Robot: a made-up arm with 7 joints.
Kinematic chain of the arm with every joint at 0, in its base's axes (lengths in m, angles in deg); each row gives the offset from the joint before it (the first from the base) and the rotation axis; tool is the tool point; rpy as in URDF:
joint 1: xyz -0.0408 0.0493 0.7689 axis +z
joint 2: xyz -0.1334 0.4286 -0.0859 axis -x
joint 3: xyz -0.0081 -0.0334 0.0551 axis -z
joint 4: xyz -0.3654 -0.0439 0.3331 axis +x
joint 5: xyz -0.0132 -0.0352 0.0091 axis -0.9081 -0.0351 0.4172
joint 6: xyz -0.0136 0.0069 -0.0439 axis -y
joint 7: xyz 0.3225 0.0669 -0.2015 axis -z
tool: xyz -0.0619 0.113 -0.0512 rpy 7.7 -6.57 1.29
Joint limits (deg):
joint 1: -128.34..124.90
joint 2: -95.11..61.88
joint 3: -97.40..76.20
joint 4: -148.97..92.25
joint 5: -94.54..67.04
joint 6: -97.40..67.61
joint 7: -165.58..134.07
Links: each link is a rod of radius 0.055 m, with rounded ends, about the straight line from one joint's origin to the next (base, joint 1, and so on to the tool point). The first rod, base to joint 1, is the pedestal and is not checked.
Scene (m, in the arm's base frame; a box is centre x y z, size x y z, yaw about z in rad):
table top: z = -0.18
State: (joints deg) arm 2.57 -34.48 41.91 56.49 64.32 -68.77 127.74
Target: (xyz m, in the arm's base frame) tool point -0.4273 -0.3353 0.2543
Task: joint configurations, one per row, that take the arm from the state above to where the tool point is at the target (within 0.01 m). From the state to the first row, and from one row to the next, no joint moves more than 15 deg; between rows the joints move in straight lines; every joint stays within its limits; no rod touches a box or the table.
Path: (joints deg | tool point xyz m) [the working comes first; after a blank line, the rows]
Joints at the target: 46.30 -48.75 -8.08 14.89 67.04 -87.04 132.26
Straight joint move there: clear.

1: 13.50 -38.05 29.41 46.09 65.00 -73.34 128.87 | -0.7077 0.4383 0.5320
2: 24.43 -41.61 16.92 35.69 65.68 -77.91 130.00 | -0.7585 0.1253 0.4416
3: 35.37 -45.18 4.42 25.29 66.36 -82.47 131.13 | -0.6506 -0.1559 0.3444
4: 46.30 -48.75 -8.08 14.89 67.04 -87.04 132.26 | -0.4273 -0.3353 0.2543

